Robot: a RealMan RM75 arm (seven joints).
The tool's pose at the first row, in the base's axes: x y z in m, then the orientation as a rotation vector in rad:
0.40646 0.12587 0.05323 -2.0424 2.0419 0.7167
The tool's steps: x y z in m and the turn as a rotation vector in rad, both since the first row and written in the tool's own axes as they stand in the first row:
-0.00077 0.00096 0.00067 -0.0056 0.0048 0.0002
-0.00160 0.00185 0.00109 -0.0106 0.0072 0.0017
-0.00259 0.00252 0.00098 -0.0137 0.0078 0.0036
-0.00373 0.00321 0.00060 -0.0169 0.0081 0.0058
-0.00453 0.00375 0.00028 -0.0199 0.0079 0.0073
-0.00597 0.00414 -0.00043 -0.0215 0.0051 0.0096
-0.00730 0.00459 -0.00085 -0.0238 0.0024 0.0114
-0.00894 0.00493 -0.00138 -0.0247 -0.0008 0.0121
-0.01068 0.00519 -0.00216 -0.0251 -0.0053 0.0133
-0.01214 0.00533 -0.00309 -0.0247 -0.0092 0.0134
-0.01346 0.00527 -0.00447 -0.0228 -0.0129 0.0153
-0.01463 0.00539 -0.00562 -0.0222 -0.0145 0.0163
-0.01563 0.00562 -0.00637 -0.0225 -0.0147 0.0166
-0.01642 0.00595 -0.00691 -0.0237 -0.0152 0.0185
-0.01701 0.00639 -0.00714 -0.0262 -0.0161 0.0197
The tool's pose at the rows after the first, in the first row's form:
0.40542 0.12681 0.05319 -2.0489 2.0450 0.7191
0.40450 0.12769 0.05338 -2.0522 2.0483 0.7231
0.40392 0.12849 0.05406 -2.0526 2.0510 0.7265
0.40339 0.12931 0.05504 -2.0526 2.0539 0.7304
0.40297 0.12986 0.05579 -2.0527 2.0557 0.7343
0.40282 0.13082 0.05713 -2.0494 2.0570 0.7391
0.40253 0.13180 0.05818 -2.0469 2.0577 0.7444
0.40240 0.13302 0.05944 -2.0443 2.0568 0.7484
0.40240 0.13422 0.06094 -2.0399 2.0558 0.7530
0.40254 0.13511 0.06243 -2.0366 2.0538 0.7560
0.40296 0.13568 0.06420 -2.0310 2.0539 0.7573
0.40315 0.13622 0.06575 -2.0286 2.0541 0.7582
0.40314 0.13677 0.06689 -2.0283 2.0544 0.7587
0.40297 0.13722 0.06778 -2.0269 2.0564 0.7609
0.40262 0.13763 0.06834 -2.0264 2.0574 0.7648

